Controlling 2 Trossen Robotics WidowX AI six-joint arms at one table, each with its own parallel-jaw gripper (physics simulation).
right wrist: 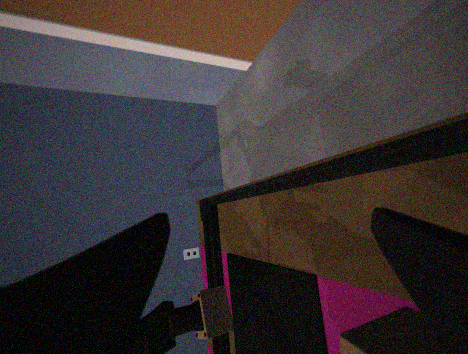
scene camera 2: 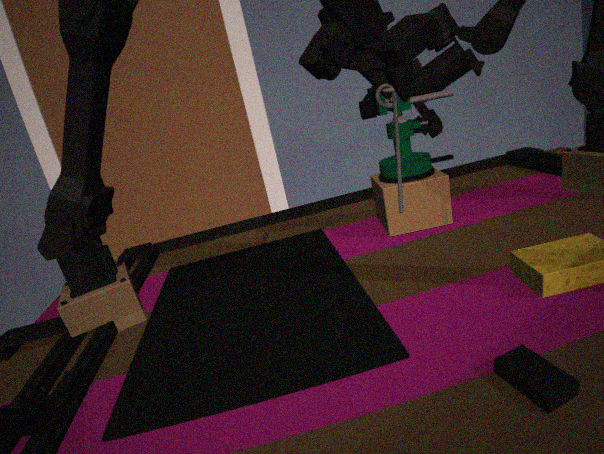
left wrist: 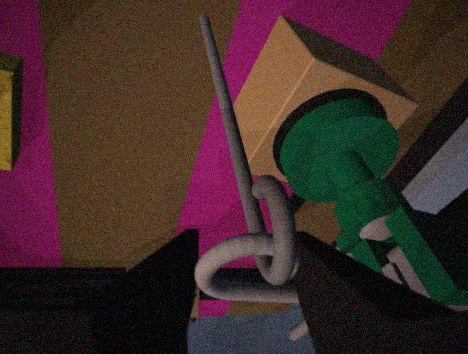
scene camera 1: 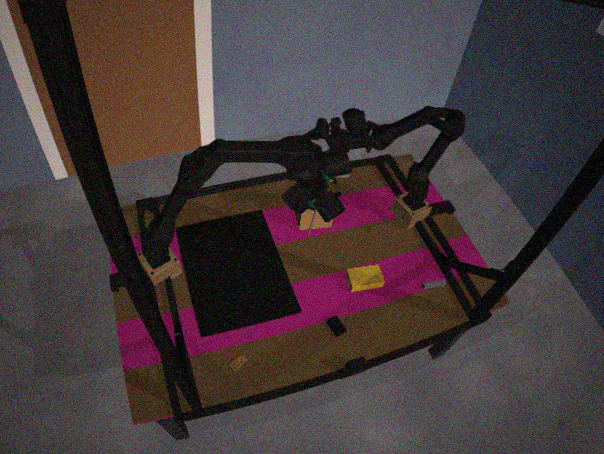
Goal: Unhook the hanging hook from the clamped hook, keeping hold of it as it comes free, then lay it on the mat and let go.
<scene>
right gripper: open, holds nothing
a small black block (scene camera 2: 543,383): on the table
</scene>
